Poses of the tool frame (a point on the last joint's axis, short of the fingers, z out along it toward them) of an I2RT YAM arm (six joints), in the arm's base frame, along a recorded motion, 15 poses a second.
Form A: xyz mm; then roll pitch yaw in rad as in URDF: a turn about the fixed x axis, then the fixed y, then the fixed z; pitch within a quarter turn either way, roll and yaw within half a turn.
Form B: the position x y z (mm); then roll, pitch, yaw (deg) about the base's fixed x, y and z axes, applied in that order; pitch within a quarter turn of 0, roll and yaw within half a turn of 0. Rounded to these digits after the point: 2 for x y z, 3 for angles.
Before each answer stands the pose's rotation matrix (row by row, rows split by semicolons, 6 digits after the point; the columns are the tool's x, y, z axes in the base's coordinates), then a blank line. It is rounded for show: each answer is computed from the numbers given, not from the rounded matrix.
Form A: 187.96 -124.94 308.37 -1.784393 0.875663 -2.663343
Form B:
-0.568626 0.568753 0.594293; -0.294769 0.533600 -0.792706; -0.767968 -0.625933 -0.135768

187.96 -124.94 308.37 -102.238 50.172 -152.598
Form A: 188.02 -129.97 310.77 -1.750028 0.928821 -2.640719
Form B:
-0.525227 0.605673 0.597743; -0.287529 0.534807 -0.794549; -0.800915 -0.589187 -0.106746

188.02 -129.97 310.77 -100.269 53.218 -151.302
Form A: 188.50 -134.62 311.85 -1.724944 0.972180 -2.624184
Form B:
-0.489740 0.633523 0.599002; -0.278724 0.537217 -0.796060; -0.826116 -0.556818 -0.086519

188.50 -134.62 311.85 -98.832 55.702 -150.355
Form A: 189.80 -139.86 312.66 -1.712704 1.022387 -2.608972
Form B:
-0.449115 0.655940 0.606662; -0.264728 0.550812 -0.791533; -0.853355 -0.516090 -0.073733

189.80 -139.86 312.66 -98.131 58.578 -149.483
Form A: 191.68 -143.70 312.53 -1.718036 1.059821 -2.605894
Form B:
-0.420521 0.667072 0.614961; -0.249621 0.566581 -0.785287; -0.872268 -0.483737 -0.071744

191.68 -143.70 312.53 -98.436 60.723 -149.307
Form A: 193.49 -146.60 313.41 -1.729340 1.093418 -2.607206
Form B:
-0.395396 0.674373 0.623605; -0.234005 0.582569 -0.778367; -0.888203 -0.453690 -0.072538

193.49 -146.60 313.41 -99.084 62.648 -149.382
